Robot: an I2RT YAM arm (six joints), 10 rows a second.
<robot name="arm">
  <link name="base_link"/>
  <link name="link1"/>
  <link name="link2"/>
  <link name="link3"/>
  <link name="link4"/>
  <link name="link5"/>
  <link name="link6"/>
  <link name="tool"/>
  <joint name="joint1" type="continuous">
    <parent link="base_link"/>
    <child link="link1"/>
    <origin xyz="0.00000 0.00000 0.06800" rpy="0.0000 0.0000 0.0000"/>
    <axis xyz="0 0 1"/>
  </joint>
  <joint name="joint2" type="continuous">
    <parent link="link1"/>
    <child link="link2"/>
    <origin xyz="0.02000 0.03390 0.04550" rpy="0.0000 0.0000 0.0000"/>
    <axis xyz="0 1 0"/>
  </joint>
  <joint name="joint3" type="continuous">
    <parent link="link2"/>
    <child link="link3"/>
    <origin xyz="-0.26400 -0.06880 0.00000" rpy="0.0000 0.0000 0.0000"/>
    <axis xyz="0 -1 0"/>
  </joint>
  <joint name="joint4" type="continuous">
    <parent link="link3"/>
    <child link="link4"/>
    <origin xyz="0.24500 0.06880 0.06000" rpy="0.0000 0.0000 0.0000"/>
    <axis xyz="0 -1 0"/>
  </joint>
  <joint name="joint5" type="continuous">
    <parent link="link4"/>
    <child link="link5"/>
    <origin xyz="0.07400 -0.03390 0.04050" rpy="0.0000 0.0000 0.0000"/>
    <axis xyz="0 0 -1"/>
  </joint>
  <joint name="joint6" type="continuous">
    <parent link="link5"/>
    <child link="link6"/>
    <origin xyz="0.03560 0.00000 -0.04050" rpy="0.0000 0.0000 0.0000"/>
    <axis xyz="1 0 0"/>
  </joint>
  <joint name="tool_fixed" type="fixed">
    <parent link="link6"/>
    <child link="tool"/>
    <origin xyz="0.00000 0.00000 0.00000" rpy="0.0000 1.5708 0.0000"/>
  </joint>
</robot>
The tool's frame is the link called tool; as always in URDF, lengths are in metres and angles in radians. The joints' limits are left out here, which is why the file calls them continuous.
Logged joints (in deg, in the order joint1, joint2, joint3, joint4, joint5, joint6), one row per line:
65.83 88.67 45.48 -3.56 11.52 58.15
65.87 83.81 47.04 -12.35 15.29 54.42
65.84 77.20 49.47 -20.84 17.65 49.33
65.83 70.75 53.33 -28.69 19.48 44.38
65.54 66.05 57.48 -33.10 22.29 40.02
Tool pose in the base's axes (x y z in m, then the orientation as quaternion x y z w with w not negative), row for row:
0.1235 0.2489 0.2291 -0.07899 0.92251 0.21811 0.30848
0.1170 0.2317 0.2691 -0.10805 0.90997 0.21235 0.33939
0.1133 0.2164 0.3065 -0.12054 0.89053 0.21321 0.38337
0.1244 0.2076 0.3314 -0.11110 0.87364 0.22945 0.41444
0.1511 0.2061 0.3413 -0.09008 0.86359 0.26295 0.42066
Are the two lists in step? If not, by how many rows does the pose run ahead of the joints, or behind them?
The pose runs 2 rows ahead of the joints: the pose in row i belongs to the joints in row i + 2.
